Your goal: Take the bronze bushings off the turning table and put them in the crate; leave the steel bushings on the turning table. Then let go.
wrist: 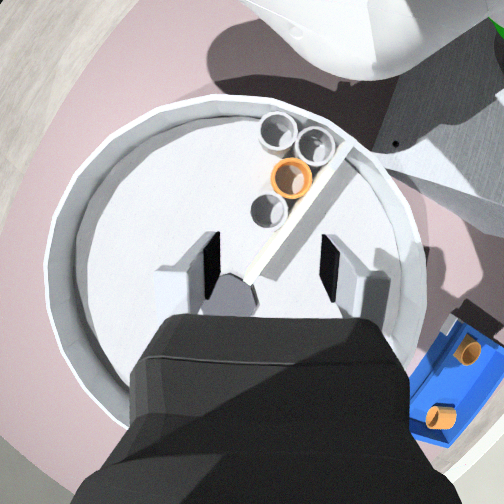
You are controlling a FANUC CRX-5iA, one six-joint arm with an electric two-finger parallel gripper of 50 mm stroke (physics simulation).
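Observation:
The round white turning table [235, 250] fills the middle of the wrist view. One bronze bushing [291, 178] stands upright on it against a straight white bar [305, 215]. Three steel bushings stand around it: two behind [278, 131] [315, 145] and one in front [269, 210]. My gripper [270, 267] is open and empty above the table's centre, nearer the camera than the bushings. The blue crate [452, 382] at the lower right holds two bronze bushings [467, 350] [441, 417] lying on their sides.
A raised grey rim [65, 260] rings the turning table. The robot's white body [370, 35] and grey base [450, 130] are at the top right. A dark grey hub [230, 295] sits at the table's centre.

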